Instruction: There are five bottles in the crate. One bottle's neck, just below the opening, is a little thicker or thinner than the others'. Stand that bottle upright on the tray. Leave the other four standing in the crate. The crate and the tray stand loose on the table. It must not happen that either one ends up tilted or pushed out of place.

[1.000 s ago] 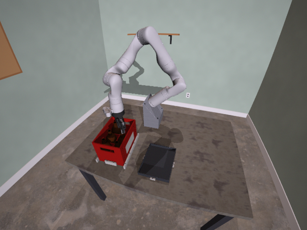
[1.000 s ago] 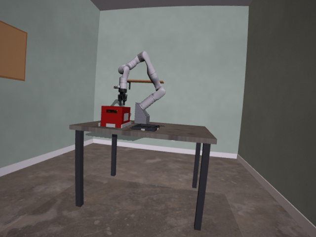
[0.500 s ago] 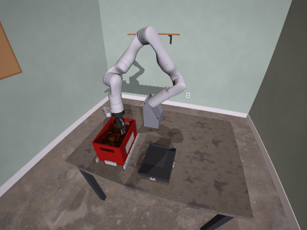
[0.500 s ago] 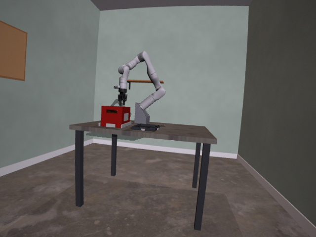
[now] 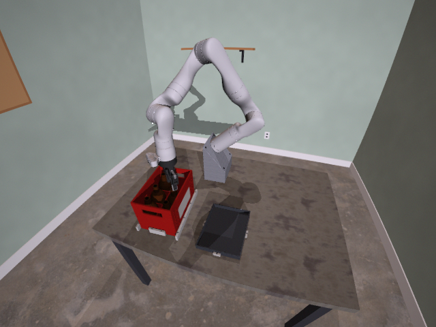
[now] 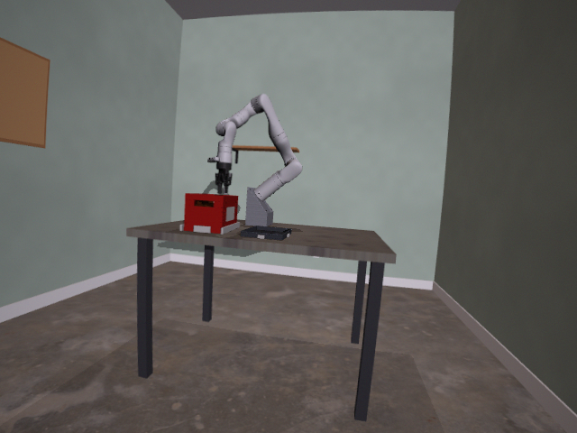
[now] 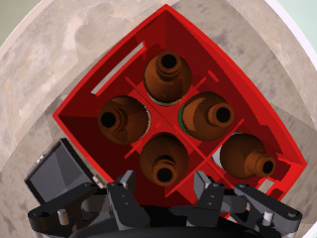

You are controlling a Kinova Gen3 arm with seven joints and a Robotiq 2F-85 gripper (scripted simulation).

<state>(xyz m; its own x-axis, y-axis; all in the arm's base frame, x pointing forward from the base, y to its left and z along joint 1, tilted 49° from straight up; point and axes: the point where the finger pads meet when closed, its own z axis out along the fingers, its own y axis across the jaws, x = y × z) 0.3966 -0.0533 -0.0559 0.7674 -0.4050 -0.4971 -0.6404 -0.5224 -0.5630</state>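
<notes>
Right now my hand is 11 cm above the crate and 4 cm to the left of it. Round my hand: dark tray (26 cm to the left, 18 cm below, 3 cm ahead).
</notes>
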